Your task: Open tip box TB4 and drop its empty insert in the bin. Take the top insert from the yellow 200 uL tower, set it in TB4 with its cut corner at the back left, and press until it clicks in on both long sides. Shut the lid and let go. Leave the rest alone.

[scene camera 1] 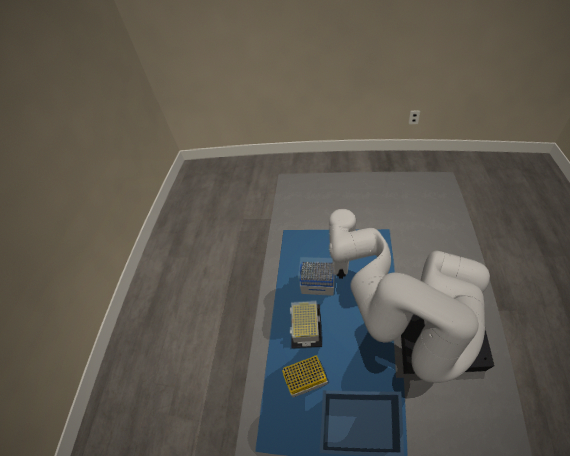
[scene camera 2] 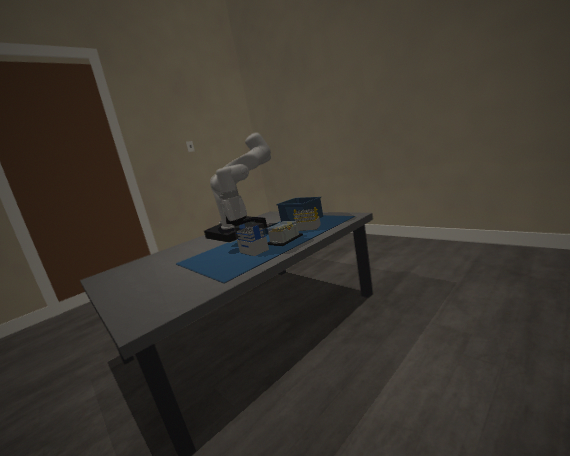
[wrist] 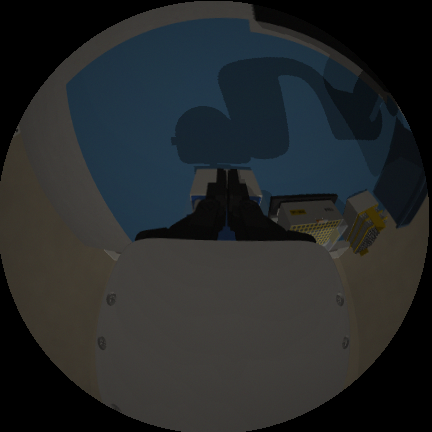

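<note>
My gripper (scene camera 1: 341,274) (wrist: 225,182) is shut and empty, beside the blue-and-white tip stack at the robot's side. Tip box TB4 (scene camera 1: 305,322) (scene camera 2: 284,233) (wrist: 307,212) is a pale box in a black holder (scene camera 1: 320,341) (wrist: 302,197). Its clear lid looks shut, and a yellow grid shows through it; whether it holds tips I cannot tell. The yellow tower (scene camera 1: 305,374) (scene camera 2: 306,220) (wrist: 367,225) stands turned at an angle beyond TB4, its yellow insert on top. The blue bin (scene camera 1: 361,397) (scene camera 2: 286,212) (wrist: 400,182) is at the far end of the mat. The cut corners are too small to make out.
The blue-and-white tip stack (scene camera 1: 317,275) (scene camera 2: 253,241) (wrist: 201,182) stands close by the fingers, which hide its middle in the wrist view. The blue mat (scene camera 1: 295,245) (scene camera 2: 215,262) (wrist: 150,65) lies on the grey table (scene camera 1: 350,195) (scene camera 2: 135,290). The arm's black base (scene camera 1: 481,357) stands beside the mat.
</note>
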